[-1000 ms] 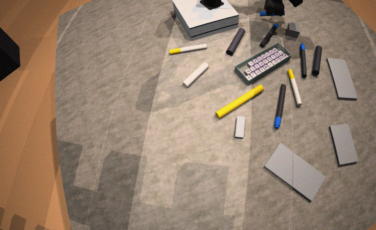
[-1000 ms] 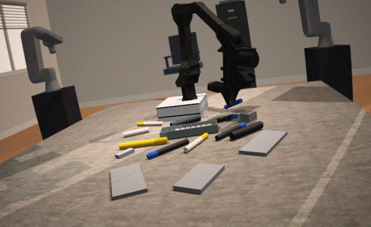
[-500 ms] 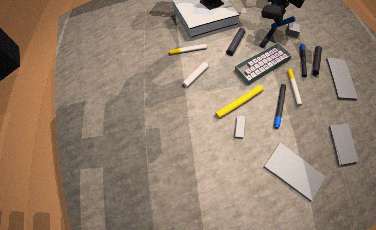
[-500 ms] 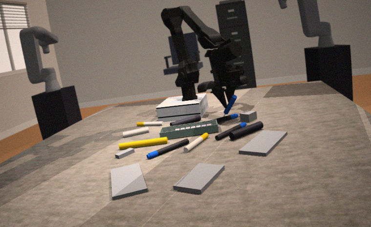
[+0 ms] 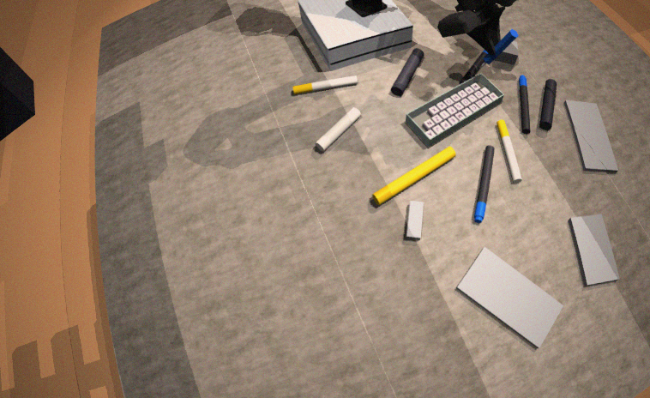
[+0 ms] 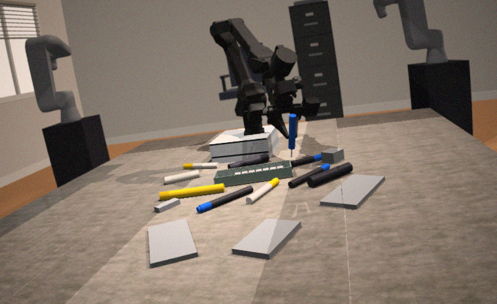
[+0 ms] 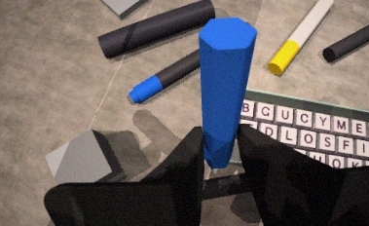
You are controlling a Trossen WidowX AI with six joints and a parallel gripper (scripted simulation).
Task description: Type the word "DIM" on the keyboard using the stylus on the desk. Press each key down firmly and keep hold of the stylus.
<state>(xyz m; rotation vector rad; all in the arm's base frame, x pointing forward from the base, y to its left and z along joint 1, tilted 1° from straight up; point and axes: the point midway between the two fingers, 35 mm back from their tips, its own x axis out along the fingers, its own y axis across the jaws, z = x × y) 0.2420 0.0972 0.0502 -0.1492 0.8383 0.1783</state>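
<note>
My gripper tip is now 2 cm short of the D key, 5 cm to the left of it and 7 cm above it. From my gripper tip the other things lie so: yellow cylinder (8 cm ahead, 26 cm to the right, 8 cm below); then blue stylus (1 cm behind, 2 cm below); then small grey cube (3 cm behind, 10 cm to the left, 7 cm below).
</note>
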